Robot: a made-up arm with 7 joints.
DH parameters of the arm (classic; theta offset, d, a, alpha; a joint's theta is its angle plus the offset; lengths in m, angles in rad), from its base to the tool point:
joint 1: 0 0.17 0.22 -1.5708
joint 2: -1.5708 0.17 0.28 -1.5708
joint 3: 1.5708 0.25 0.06 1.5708
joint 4: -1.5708 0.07 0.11 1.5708
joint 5: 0 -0.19 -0.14 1.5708
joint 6: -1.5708 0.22 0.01 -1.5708
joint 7: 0 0.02 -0.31 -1.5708
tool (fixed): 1.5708 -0.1 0 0
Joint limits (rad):
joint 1: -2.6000..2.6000
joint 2: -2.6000..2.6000
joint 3: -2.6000..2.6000
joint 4: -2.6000..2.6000
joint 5: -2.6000..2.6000
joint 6: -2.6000..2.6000
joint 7: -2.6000..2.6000
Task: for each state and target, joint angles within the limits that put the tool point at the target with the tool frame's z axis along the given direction. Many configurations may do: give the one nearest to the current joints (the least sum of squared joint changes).
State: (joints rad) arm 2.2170 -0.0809 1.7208 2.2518 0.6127 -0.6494 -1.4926
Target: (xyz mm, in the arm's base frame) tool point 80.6 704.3 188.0 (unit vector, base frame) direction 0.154 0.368 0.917
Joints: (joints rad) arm 1.4488 0.5210 1.7587 2.1901 0.0111 -1.0760 -1.6392
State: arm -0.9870 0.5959 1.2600 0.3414 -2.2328 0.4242 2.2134
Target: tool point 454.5 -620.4 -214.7 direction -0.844 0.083 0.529
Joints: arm -0.7299 0.6338 2.3022 1.0401 -2.1931 0.3818 1.6700
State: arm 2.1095 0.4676 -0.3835 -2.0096 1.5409 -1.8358 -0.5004
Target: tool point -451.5 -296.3 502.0 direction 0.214 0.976 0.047
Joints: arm 2.6000 0.7212 -0.7435 -1.5217 1.9121 -2.4397 -0.2197
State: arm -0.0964 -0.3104 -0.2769 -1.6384 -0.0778 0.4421 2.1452
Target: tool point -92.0 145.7 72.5 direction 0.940 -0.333 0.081
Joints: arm 0.7610 -0.5589 -0.2117 -2.2020 -0.5620 0.1993 2.1221
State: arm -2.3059 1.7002 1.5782 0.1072 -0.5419 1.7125 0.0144
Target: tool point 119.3 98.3 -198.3 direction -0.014 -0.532 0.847
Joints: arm -2.2233 2.0607 2.3555 0.3924 -1.0759 1.7971 -0.7194
